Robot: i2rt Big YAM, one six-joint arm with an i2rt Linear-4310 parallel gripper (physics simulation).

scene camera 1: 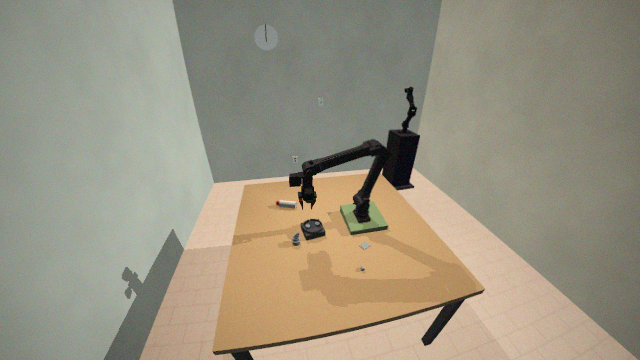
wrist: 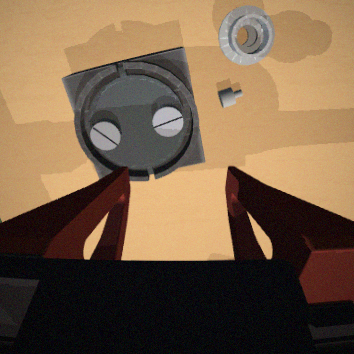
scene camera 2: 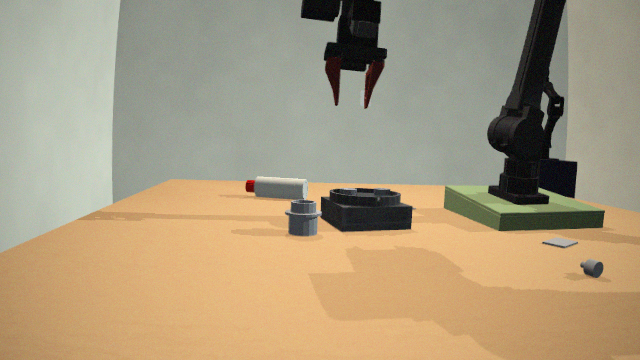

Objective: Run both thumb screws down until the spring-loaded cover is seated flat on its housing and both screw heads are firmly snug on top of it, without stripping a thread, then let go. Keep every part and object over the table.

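Frame: origin at the arm's base, x ahead, y left, z up, level; metres.
Where they show: gripper, between the fingertips: (scene camera 1: 307, 209) (wrist: 177, 176) (scene camera 2: 351, 106); arm's base, origin of its link: (scene camera 1: 361, 216) (scene camera 2: 517, 198).
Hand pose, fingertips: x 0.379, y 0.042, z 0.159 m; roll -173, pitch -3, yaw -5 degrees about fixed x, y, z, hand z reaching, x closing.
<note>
Things, the pixels of their top centre, and the offset from my fingertips.
- black square housing, centre of its top: (wrist: 136, 126) (scene camera 2: 365, 192) (scene camera 1: 312, 225) dx -0.035, dy -0.018, dz -0.146 m
- dark round cover, centre of its top: (wrist: 136, 125) (scene camera 1: 312, 225) dx -0.035, dy -0.018, dz -0.152 m
- grey stepped collar, centre of its top: (wrist: 251, 35) (scene camera 2: 303, 201) (scene camera 1: 295, 237) dx +0.082, dy +0.057, dz -0.153 m
- small peg, centre of its top: (wrist: 232, 97) dx +0.071, dy -0.007, dz -0.182 m
- white bottle, centre of its top: (scene camera 2: 276, 177) (scene camera 1: 285, 201) dx +0.104, dy -0.322, dz -0.152 m
- thin square plate, centre of its top: (scene camera 2: 560, 241) (scene camera 1: 365, 245) dx -0.316, dy +0.175, dz -0.199 m
The black square housing (scene camera 1: 314, 235) (scene camera 2: 377, 219) (wrist: 196, 155) stands on the table. The dark round cover (wrist: 137, 147) lies inside its raised ring. Two pale slotted screw heads are on the cover: the left screw (scene camera 2: 348, 192) (wrist: 105, 135) and the right screw (scene camera 2: 382, 190) (wrist: 168, 121). I cannot tell whether the cover is flat or the heads touch it. My gripper (scene camera 1: 307, 207) (scene camera 2: 351, 106) (wrist: 177, 176) is open and empty, pointing down, well above the housing. In the wrist view the housing is ahead and to the left of the fingertips.
A grey stepped collar (scene camera 1: 296, 240) (scene camera 2: 303, 225) (wrist: 229, 46) stands beside the housing. A small peg (wrist: 227, 97) lies between them. A white bottle (scene camera 1: 287, 204) (scene camera 2: 281, 188) lies behind. A thin square plate (scene camera 1: 365, 246) (scene camera 2: 560, 242) and another peg (scene camera 1: 362, 269) (scene camera 2: 593, 268) lie front right.
</note>
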